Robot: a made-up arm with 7 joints.
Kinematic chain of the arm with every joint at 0, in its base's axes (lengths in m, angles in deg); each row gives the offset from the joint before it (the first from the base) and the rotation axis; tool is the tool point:
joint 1: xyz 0 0 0.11 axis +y
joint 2: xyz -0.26 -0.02 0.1 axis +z
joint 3: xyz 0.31 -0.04 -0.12 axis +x
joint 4: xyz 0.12 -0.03 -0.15 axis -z
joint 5: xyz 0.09 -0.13 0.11 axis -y
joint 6: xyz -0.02 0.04 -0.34 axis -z
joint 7: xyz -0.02 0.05 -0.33 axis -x
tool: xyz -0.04 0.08 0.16
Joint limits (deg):
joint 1: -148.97..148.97
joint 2: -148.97..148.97
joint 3: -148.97..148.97
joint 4: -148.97..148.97
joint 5: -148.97..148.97
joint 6: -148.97..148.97
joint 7: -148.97..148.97
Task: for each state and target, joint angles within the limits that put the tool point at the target. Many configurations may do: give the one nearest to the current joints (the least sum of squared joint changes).
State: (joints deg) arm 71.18 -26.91 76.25 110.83 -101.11 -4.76 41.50
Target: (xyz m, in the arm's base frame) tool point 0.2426 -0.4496 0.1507
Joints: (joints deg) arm 67.02 -10.81 99.38 77.13 -114.08 -13.94 6.38
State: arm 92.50 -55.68 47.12 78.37 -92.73 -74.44 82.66
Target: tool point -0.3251 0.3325 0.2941
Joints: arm 98.97 -35.57 12.76 46.34 -46.31 -87.94 96.71
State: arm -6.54 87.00 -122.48 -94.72 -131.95 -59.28 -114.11
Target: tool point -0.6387 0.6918 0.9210
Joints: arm 36.68 117.33 -119.39 -126.46 -108.90 -56.52 -148.97
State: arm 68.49 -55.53 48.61 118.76 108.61 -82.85 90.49
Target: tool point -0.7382 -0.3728 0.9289
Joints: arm 73.43 -74.96 36.73 100.62 115.01 -80.68 101.32
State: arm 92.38 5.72 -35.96 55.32 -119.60 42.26 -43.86
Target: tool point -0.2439 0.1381 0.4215
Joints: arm 89.91 35.89 -50.91 56.06 -82.94 35.59 -80.02
